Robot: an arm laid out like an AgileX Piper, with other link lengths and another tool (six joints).
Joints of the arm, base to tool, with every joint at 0 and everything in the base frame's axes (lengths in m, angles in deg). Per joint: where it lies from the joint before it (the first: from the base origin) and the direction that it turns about. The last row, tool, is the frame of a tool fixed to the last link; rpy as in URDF.
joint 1: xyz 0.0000 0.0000 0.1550 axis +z
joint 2: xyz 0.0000 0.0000 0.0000 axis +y
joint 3: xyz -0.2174 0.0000 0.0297 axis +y
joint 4: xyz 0.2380 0.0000 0.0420 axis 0.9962 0 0.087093
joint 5: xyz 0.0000 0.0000 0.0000 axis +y
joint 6: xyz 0.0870 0.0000 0.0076 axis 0.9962 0 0.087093
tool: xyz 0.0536 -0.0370 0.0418 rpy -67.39 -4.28 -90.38
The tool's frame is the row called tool.
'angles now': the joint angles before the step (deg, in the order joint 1, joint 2, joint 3, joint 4, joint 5, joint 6). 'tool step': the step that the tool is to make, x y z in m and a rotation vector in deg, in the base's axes. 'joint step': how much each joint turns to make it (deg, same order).
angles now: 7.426 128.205 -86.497 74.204 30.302 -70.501
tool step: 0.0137 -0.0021 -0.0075 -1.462 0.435 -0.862
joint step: -0.002 3.940 -5.577 -5.175 -0.725 5.250
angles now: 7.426 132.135 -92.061 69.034 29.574 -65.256
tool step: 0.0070 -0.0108 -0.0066 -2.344 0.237 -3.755
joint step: -0.003 1.695 -1.892 -4.300 -3.752 5.160
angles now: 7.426 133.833 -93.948 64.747 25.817 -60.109
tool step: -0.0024 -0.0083 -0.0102 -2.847 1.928 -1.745
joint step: -0.034 0.482 0.325 -6.882 -1.825 6.358
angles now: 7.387 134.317 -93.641 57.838 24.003 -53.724
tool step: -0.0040 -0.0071 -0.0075 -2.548 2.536 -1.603
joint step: 0.065 0.000 0.281 -9.087 -0.587 9.040
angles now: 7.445 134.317 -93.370 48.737 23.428 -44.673
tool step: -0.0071 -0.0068 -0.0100 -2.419 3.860 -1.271
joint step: 0.010 0.012 0.374 -10.097 1.232 10.200
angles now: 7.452 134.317 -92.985 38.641 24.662 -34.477
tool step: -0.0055 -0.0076 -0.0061 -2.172 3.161 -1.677
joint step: -0.052 -0.054 -0.009 -8.645 1.556 9.077
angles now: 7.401 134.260 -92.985 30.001 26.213 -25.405
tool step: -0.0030 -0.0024 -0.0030 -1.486 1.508 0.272
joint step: 0.000 0.001 0.011 -3.693 1.223 2.802
